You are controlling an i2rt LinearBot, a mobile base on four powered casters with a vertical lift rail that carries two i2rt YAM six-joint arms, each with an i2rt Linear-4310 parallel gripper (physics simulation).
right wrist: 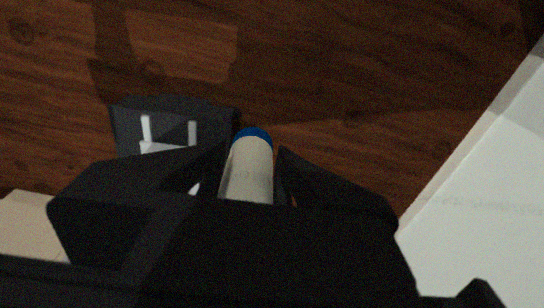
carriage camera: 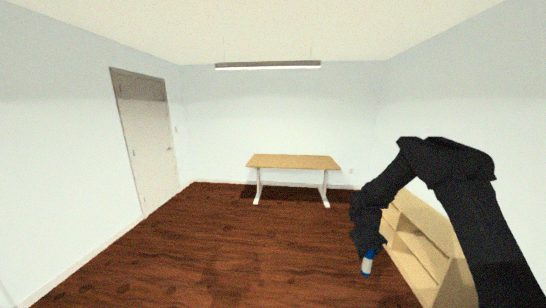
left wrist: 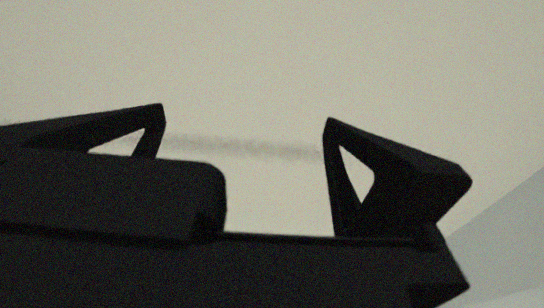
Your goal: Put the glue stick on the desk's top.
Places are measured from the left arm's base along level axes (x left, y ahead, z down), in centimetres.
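Pixels of known places: left gripper, fingertip midpoint: (left wrist: 245, 119); right gripper, fingertip midpoint: (right wrist: 251, 152) (carriage camera: 364, 258).
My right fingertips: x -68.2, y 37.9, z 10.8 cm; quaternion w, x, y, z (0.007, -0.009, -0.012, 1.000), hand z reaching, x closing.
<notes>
Behind a point stands the place of what it marks.
The glue stick (carriage camera: 367, 265) {x -67.5, y 34.7, z 10.1 cm} (right wrist: 250, 170) {x -68.2, y 37.5, z 9.8 cm}, white with blue ends, is held in my right gripper (right wrist: 251, 152) {x -68.2, y 37.9, z 10.8 cm}, which is shut on it. In the carriage camera it hangs below the dark wrist, over the floor and in front of the shelf unit. The desk (carriage camera: 294, 161) {x -75.9, y 268.2, z 48.6 cm}, with a light wooden top and white legs, stands far off against the back wall, well away from the glue stick. My left gripper (left wrist: 245, 119) {x 0.2, y 4.6, z -43.3 cm} is open in the left wrist view, its fingers wide apart with a pale ceiling behind them.
A light wooden shelf unit (carriage camera: 457, 280) {x -174.1, y 77.7, z 80.5 cm} stands at the right, partly behind my right arm. A door (carriage camera: 150, 145) {x 154.0, y 242.6, z 14.3 cm} is in the left wall. A ceiling lamp (carriage camera: 267, 65) {x -30.4, y 198.8, z -88.7 cm} hangs above. In the right wrist view, part of the dark robot base (right wrist: 215, 112) {x -50.9, y -1.3, z 100.1 cm} shows beyond the fingers.
</notes>
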